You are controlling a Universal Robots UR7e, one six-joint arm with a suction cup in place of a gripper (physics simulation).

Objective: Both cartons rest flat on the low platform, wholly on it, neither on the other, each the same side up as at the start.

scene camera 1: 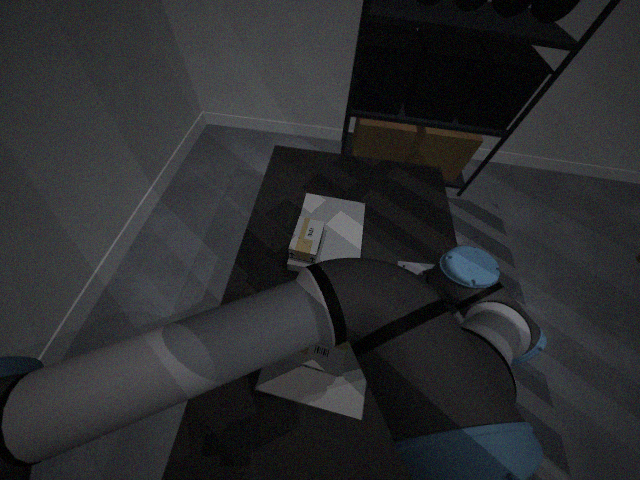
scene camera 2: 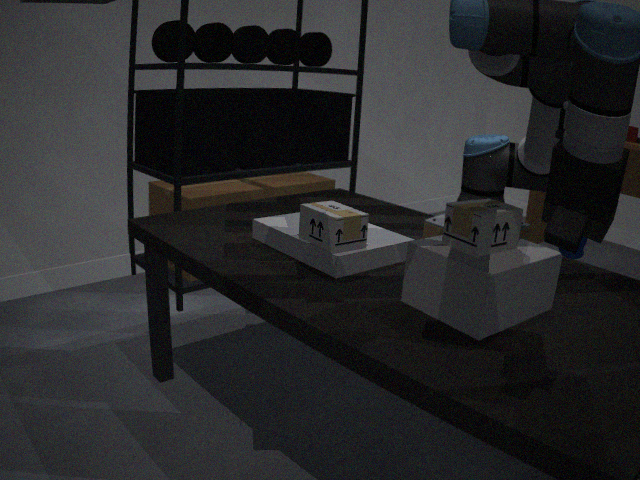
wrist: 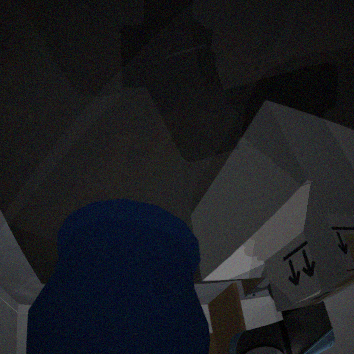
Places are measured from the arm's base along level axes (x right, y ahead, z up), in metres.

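Where they show: end effector, tool point: [wrist: 126, 258].
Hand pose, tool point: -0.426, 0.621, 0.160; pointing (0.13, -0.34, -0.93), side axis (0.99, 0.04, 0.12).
Observation:
After its pixels a point has its place, as x, y, z.
One white carton with a tan tape strip [scene camera 1: 308, 237] {0.146, 0.409, 0.058} [scene camera 2: 333, 224] {0.111, 0.467, 0.042} sits flat, arrows up, on the low white platform [scene camera 1: 346, 217] {0.293, 0.270, -0.019} [scene camera 2: 372, 256] {0.072, 0.375, -0.037}, close to one corner. I cannot tell whether its base crosses the edge. The second carton [scene camera 1: 330, 355] {-0.199, 0.345, 0.132} [scene camera 2: 480, 227] {-0.206, 0.445, 0.108} [wrist: 300, 272] {-0.223, 0.382, 0.099} sits upright on the taller white block [scene camera 1: 330, 392] {-0.270, 0.336, 0.053} [scene camera 2: 449, 284] {-0.184, 0.493, 0.007} [wrist: 280, 145] {-0.270, 0.500, -0.001}. The arm hides part of it in scene camera 1. My blue suction cup [scene camera 2: 572, 253] [wrist: 127, 220] is off and holds nothing. It is beside the taller block, apart from both cartons; scene camera 1 does not show it.
Both supports stand on the dark table [scene camera 1: 408, 206] {0.407, -0.009, -0.067} [scene camera 2: 217, 232] {0.491, 0.472, -0.067}. A pale plate [scene camera 1: 413, 267] {0.089, 0.053, -0.004} [scene camera 2: 434, 221] {0.086, 0.095, -0.006} lies at the arm's base. A black shelf rack [scene camera 1: 423, 124] [scene camera 2: 131, 155] with brown boxes [scene camera 1: 385, 139] [scene camera 2: 222, 191] stands behind the table's far end.

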